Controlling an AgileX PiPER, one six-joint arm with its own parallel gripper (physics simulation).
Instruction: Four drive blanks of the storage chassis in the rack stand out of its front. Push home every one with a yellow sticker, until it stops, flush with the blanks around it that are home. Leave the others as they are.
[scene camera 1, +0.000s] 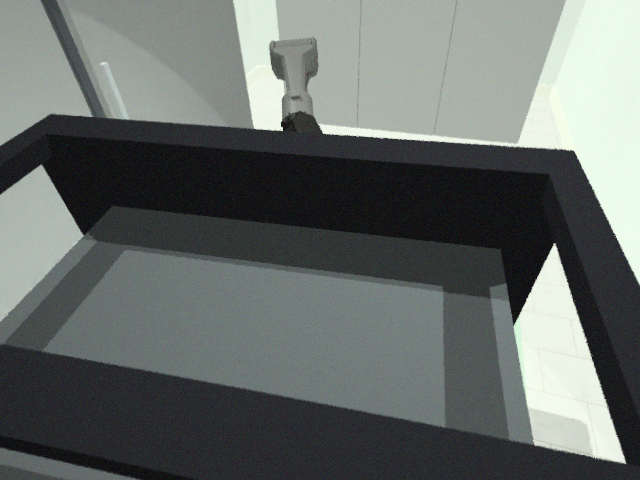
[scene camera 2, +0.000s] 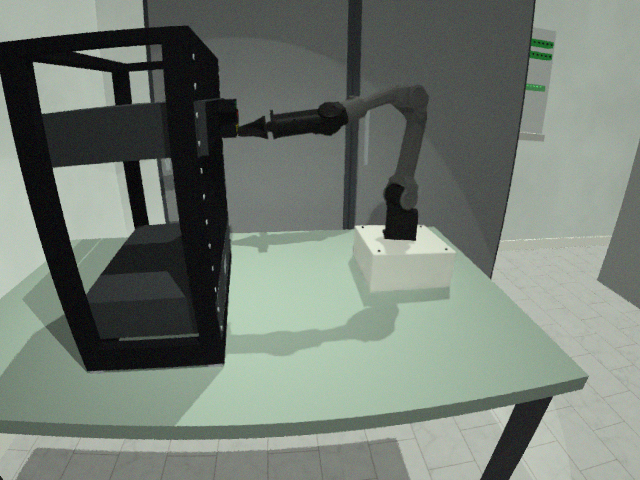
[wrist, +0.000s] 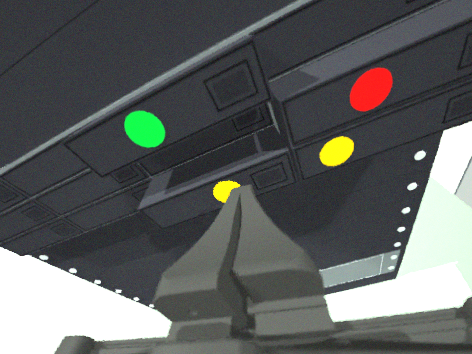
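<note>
In the wrist view a blank with a yellow sticker (wrist: 185, 207) stands out low in the chassis (scene camera 2: 108, 131). To its right is another protruding blank with a yellow sticker (wrist: 337, 151), and above that one a blank with a red sticker (wrist: 371, 89). The blank with a green sticker (wrist: 144, 129) stands out at the upper left. My gripper (wrist: 245, 197) (scene camera 2: 240, 134) is shut and empty. Its tips cover the right edge of the left yellow sticker and are at or very close to that blank's face; contact cannot be told. In scene camera 1 the rack hides the fingers and the blanks' fronts.
The black rack (scene camera 1: 310, 144) (scene camera 2: 188, 206) stands on the green table (scene camera 2: 310, 382). A dark unit (scene camera 2: 144, 320) sits low in it. The arm's white base block (scene camera 2: 408, 271) is at the right. Blanks further left in the wrist view sit back from the protruding ones.
</note>
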